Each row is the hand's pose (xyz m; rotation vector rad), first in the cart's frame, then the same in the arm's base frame.
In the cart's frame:
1: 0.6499 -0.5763 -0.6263 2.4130 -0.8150 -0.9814
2: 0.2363 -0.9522 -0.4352 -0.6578 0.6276 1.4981
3: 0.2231 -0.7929 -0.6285 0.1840 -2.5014 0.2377
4: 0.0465 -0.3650 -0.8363 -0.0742 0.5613 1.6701
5: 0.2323 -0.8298 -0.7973 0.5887 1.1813 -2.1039
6: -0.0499 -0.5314 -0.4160 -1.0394 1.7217 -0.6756
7: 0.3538 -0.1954 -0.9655 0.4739 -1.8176 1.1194
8: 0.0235 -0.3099 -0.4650 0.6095 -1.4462 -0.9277
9: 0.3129 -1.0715 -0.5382 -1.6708 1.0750 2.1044
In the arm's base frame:
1: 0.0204 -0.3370 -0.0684 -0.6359 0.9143 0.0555
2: -0.0347 0.2435 -0.1622 0.5061 -0.9839 -0.3678
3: 0.1061 0.1273 0.0098 1.0030 1.1547 1.9627
4: 0.1934 -0.0062 0.4915 0.5456 -1.4909 -0.1476
5: 0.2777 0.1053 0.0093 -2.2273 -0.9136 -0.0440
6: -0.1571 0.2495 0.3321 1.8162 0.9274 -0.1661
7: 0.2531 -0.3749 0.4722 0.8616 2.3191 1.7208
8: -0.1766 0.0588 0.4737 -0.6098 0.6950 1.7839
9: 0.0937 0.2254 -0.2801 -0.2675 -0.2023 0.1762

